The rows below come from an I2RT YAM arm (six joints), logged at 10 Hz.
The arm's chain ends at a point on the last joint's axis. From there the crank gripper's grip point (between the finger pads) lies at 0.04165 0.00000 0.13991 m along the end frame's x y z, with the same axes.
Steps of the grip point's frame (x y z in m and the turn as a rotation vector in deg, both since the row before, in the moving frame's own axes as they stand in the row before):
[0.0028 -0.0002 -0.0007 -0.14 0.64 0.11]
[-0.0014 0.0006 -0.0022 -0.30 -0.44 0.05]
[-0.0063 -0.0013 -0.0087 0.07 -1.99 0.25]
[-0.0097 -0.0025 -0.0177 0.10 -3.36 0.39]
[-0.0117 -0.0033 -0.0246 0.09 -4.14 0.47]
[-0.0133 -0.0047 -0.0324 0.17 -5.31 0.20]
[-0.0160 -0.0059 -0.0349 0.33 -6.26 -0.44]
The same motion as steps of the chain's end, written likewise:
[0.0012 -0.0006 -0.0002 -0.14 0.64 0.11]
[-0.0003 -0.0002 -0.0025 -0.30 -0.44 0.05]
[-0.0014 -0.0013 -0.0101 0.07 -1.99 0.25]
[-0.0014 -0.0025 -0.0199 0.10 -3.36 0.39]
[-0.0015 -0.0034 -0.0272 0.09 -4.14 0.47]
[-0.0002 -0.0044 -0.0357 0.17 -5.31 0.20]
[-0.0005 -0.0048 -0.0386 0.33 -6.26 -0.44]

